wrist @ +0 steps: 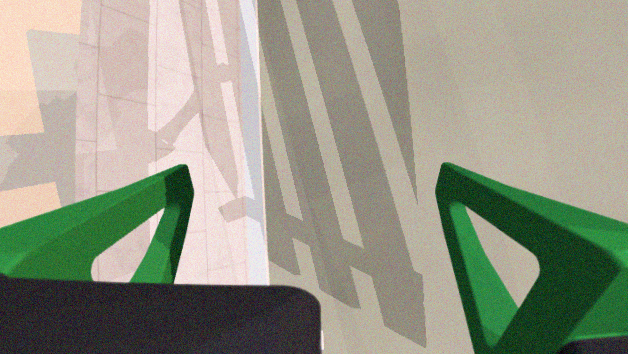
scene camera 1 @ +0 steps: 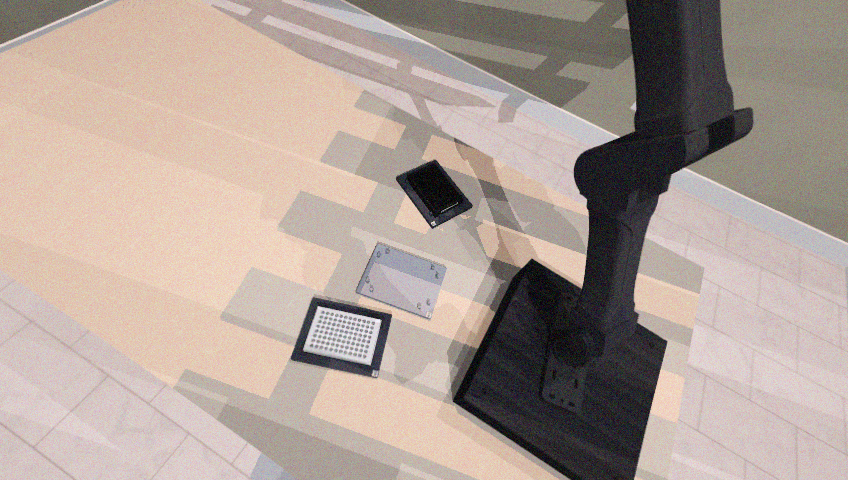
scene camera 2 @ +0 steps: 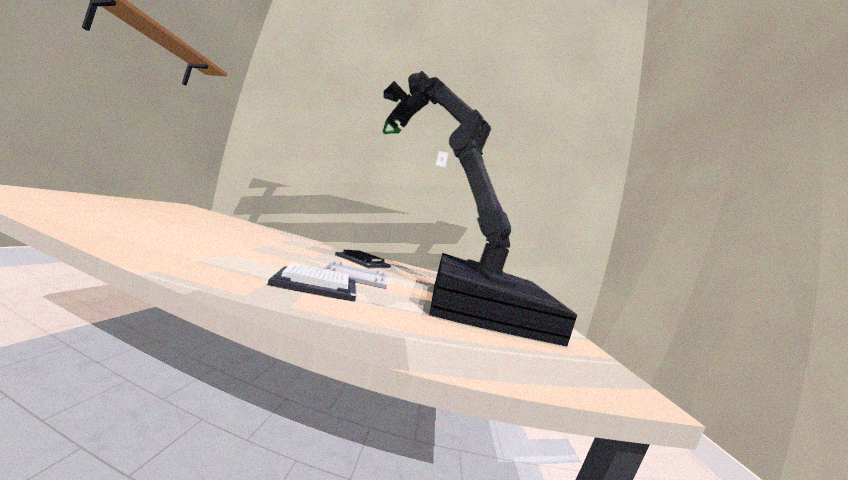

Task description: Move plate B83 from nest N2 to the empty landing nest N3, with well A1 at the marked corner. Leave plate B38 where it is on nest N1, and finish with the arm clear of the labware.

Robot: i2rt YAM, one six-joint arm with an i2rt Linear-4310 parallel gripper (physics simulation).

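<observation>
A white many-welled plate (scene camera 1: 343,334) (scene camera 2: 315,276) sits on a black nest (scene camera 1: 339,364) (scene camera 2: 309,290). A black plate (scene camera 1: 437,187) (scene camera 2: 363,256) sits on another black nest (scene camera 1: 414,193). Between them is the empty grey-blue nest (scene camera 1: 401,279) (scene camera 2: 370,277), with small pegs and a pale tag (scene camera 1: 428,315) at one corner. The plate and nest labels are too small to read, so I cannot tell which plate is B83. My gripper (scene camera 2: 391,128) (wrist: 314,177) is open and empty, high above the table and apart from the labware; it does not show in scene camera 1.
The black base block (scene camera 1: 553,368) (scene camera 2: 499,306) carries the arm (scene camera 1: 618,255) (scene camera 2: 482,178) and stands on the table (scene camera 1: 136,178) (scene camera 2: 148,243) beside the nests. A wooden shelf (scene camera 2: 160,36) hangs on the wall. Floor and shadowed wall lie behind the fingers in the wrist view.
</observation>
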